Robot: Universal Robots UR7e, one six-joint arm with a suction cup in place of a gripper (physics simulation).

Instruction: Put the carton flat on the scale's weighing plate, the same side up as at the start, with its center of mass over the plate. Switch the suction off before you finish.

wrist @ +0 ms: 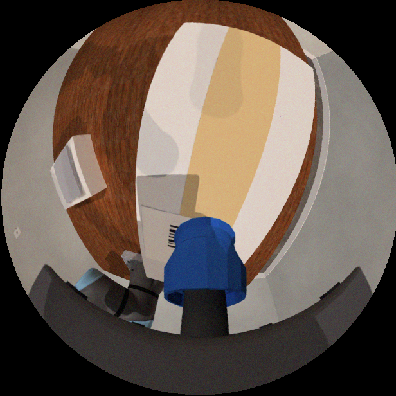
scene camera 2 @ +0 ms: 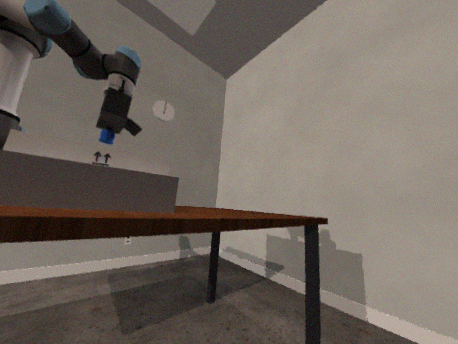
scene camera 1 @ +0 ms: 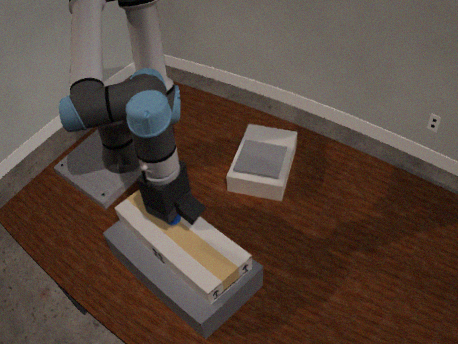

In view: the suction cup (wrist: pixel 204 257), a white carton (scene camera 1: pixel 206 260), a grey block (scene camera 1: pixel 161 281) and a scale (scene camera 1: pixel 261 166).
The white carton is seen too in the wrist view (wrist: pixel 227 119). The scale is seen too in the wrist view (wrist: pixel 76 174). The wrist view does not show the grey block, which is hidden by the white carton. Scene camera 2 misses the scale, which is hidden by the grey block.
